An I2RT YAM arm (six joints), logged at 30 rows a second.
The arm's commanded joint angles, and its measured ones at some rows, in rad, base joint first. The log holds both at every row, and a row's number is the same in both.
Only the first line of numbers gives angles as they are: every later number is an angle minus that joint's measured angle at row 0.
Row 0, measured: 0.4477, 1.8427, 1.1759, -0.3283, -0.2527, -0.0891
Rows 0 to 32, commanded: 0.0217, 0.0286, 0.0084, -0.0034, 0.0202, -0.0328; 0.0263, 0.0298, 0.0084, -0.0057, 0.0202, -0.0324; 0.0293, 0.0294, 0.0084, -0.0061, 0.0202, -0.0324; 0.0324, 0.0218, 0.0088, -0.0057, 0.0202, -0.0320; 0.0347, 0.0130, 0.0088, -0.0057, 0.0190, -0.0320; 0.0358, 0.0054, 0.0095, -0.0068, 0.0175, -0.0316; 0.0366, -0.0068, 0.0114, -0.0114, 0.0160, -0.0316; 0.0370, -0.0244, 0.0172, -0.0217, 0.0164, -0.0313; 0.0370, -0.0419, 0.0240, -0.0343, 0.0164, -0.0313; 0.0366, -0.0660, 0.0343, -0.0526, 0.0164, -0.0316; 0.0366, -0.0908, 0.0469, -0.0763, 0.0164, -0.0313; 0.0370, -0.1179, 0.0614, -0.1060, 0.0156, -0.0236; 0.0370, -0.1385, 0.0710, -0.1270, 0.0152, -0.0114; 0.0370, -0.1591, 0.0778, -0.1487, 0.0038, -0.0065; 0.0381, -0.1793, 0.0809, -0.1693, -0.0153, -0.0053; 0.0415, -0.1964, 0.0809, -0.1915, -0.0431, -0.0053; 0.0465, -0.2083, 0.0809, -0.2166, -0.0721, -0.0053; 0.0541, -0.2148, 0.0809, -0.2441, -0.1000, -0.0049; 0.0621, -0.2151, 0.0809, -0.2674, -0.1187, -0.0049; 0.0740, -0.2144, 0.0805, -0.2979, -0.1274, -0.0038; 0.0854, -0.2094, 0.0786, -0.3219, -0.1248, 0.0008; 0.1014, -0.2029, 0.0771, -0.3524, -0.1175, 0.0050; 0.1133, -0.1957, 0.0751, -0.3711, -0.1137, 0.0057; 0.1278, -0.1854, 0.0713, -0.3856, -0.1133, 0.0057; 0.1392, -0.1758, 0.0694, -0.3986, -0.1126, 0.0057; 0.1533, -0.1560, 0.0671, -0.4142, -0.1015, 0.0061; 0.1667, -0.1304, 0.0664, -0.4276, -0.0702, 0.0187; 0.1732, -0.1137, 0.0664, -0.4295, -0.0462, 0.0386; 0.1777, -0.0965, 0.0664, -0.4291, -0.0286, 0.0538; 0.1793, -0.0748, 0.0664, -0.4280, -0.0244, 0.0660; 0.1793, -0.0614, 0.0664, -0.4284, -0.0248, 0.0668; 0.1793, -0.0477, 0.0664, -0.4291, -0.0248, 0.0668; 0.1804, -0.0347, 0.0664, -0.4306, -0.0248, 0.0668
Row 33, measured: 0.1693, -0.0740, 0.0748, -0.4257, -0.0500, 0.0378
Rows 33 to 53, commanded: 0.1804, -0.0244, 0.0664, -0.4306, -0.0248, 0.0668; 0.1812, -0.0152, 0.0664, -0.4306, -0.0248, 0.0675; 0.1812, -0.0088, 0.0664, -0.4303, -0.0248, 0.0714; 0.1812, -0.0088, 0.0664, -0.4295, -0.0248, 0.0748; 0.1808, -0.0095, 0.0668, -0.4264, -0.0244, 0.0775; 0.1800, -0.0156, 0.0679, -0.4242, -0.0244, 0.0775; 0.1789, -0.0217, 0.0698, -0.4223, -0.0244, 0.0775; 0.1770, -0.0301, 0.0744, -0.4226, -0.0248, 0.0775; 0.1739, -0.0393, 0.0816, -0.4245, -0.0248, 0.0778; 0.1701, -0.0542, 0.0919, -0.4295, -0.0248, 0.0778; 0.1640, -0.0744, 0.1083, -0.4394, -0.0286, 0.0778; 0.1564, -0.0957, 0.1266, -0.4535, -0.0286, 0.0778; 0.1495, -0.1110, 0.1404, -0.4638, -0.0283, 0.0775; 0.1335, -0.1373, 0.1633, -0.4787, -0.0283, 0.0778; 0.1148, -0.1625, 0.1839, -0.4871, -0.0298, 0.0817; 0.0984, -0.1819, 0.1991, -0.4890, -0.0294, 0.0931; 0.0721, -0.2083, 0.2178, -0.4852, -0.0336, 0.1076; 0.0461, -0.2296, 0.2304, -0.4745, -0.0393, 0.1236; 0.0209, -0.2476, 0.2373, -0.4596, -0.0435, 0.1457; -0.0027, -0.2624, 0.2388, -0.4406, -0.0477, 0.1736; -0.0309, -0.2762, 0.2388, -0.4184, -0.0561, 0.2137
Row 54, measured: 0.0415, -0.2125, 0.2106, -0.4429, -0.0363, 0.1129
